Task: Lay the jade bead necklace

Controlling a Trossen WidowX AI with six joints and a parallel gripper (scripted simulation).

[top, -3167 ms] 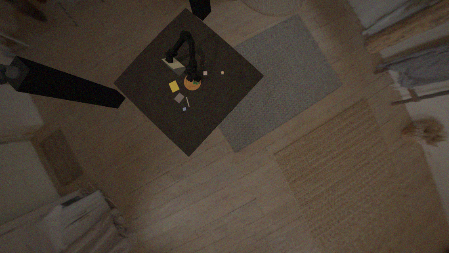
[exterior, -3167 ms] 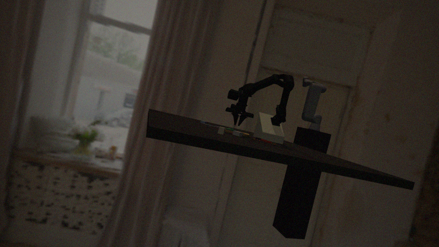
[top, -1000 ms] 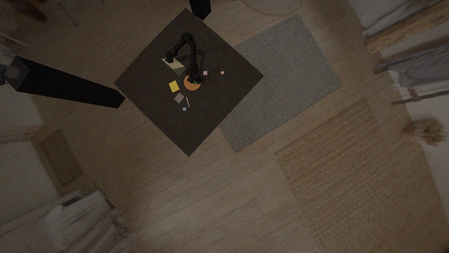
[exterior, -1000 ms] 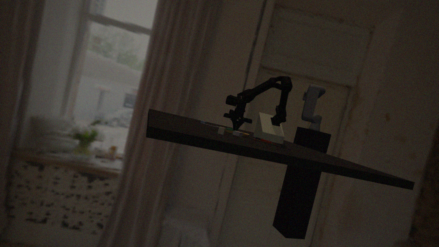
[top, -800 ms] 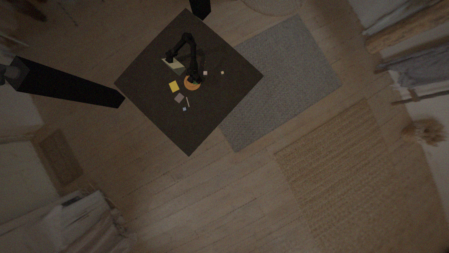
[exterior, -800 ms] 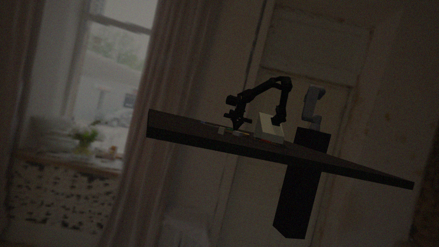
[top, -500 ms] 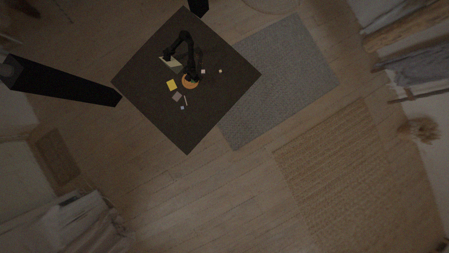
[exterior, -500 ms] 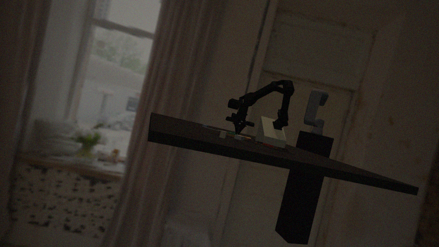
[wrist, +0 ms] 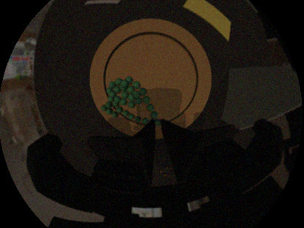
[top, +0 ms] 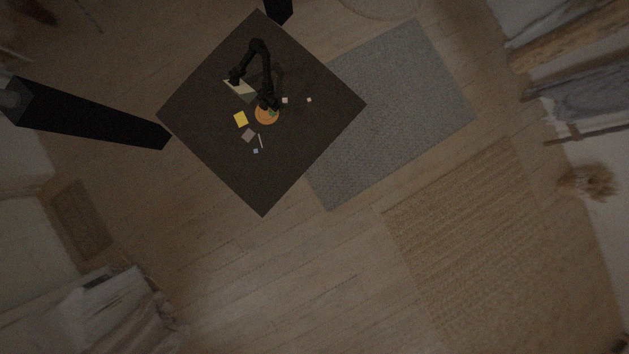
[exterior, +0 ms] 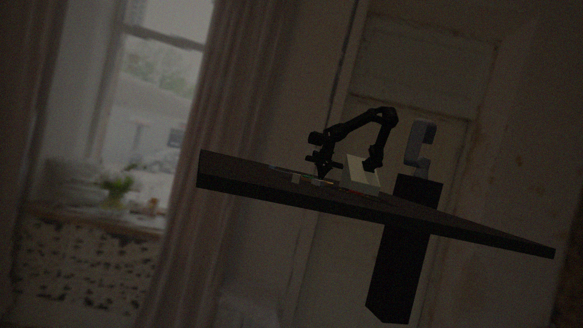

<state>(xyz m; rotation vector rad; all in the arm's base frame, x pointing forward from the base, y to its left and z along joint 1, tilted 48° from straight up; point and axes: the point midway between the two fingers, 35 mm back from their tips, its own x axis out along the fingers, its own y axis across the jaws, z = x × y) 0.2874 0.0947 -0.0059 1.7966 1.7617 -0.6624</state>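
My gripper tip is 6 cm to the left of the round bead board, 1 cm short of it and 1 cm above it. Round my gripper tip: yellow square: 24 cm to the right, 13 cm behind, 2 cm below; then grey-white block: 11 cm to the left, 6 cm ahead, 1 cm below; then red item: 12 cm to the left, 12 cm behind, 2 cm below.
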